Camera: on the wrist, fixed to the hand. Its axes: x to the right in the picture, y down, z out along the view.
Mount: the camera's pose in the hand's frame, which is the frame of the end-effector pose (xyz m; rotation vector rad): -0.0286 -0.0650 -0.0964 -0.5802 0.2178 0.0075
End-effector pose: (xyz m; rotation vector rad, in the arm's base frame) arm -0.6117 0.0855 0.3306 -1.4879 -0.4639 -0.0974
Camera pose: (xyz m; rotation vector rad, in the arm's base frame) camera -0.6370 -0.0206 0.3799 -2.0188 -0.2603 -0.4116
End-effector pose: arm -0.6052 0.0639 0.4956 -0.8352 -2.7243 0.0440
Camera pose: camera -0.5906 -0.0113 0.5876 -0.9237 -2.5426 -0.8185
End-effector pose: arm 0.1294 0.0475 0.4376 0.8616 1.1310 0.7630
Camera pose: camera 0.0346 0.0104 0.3746 0.2991 1.0133 1.1380
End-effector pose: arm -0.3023 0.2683 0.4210 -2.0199 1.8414 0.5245
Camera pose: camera -0.2368 0.2510 0.5197 2.2067 -1.7360 -0.8449
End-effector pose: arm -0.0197 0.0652 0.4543 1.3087 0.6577 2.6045
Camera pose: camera -0.0826 0.0836 0.3541 0.8567 -0.0923 2.6620
